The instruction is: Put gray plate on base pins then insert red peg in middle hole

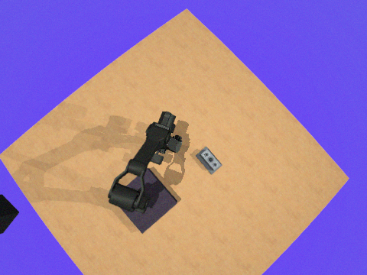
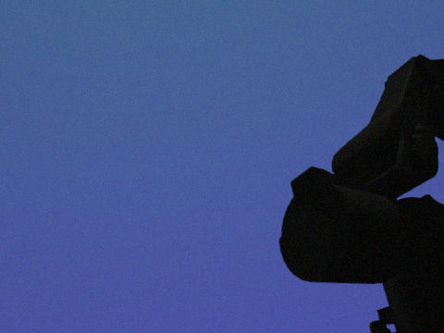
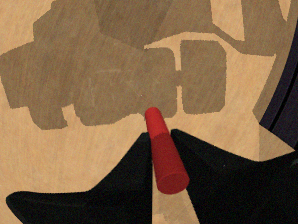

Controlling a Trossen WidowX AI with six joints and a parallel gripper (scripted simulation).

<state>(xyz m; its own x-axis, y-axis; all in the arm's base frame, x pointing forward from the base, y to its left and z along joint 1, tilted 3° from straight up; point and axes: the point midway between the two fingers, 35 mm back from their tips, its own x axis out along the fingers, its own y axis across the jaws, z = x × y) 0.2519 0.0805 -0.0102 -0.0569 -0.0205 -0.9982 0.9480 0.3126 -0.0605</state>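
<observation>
Right now my gripper tip is 8 cm short of the gray plate, 22 cm to the left of it and 1 cm below it. From my gripper tip the other things lie so: base 8 cm ahead, 22 cm to the right, 3 cm below; then red peg right at my gripper tip.
</observation>
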